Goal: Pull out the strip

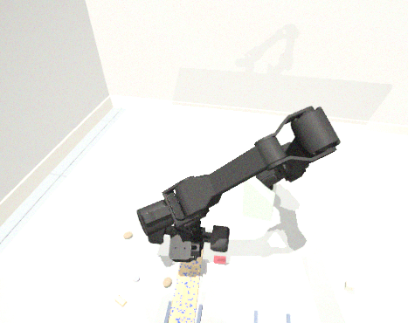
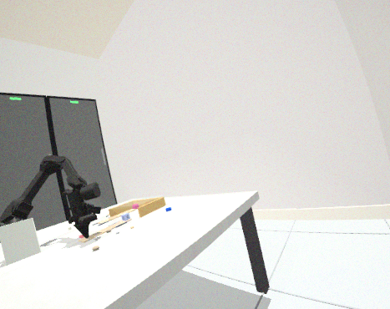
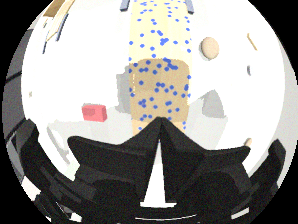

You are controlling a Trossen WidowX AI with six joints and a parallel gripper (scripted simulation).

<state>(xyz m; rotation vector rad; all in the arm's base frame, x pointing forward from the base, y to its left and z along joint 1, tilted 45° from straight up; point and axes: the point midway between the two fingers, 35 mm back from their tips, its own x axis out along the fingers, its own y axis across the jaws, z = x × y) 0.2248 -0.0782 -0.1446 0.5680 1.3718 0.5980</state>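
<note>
Right now my gripper tip is 200 mm short of the labelled cube, 30 mm to the right of it and 20 mm below it. Round my gripper tip: blue block: 360 mm ahead, 140 mm to the right.
</note>
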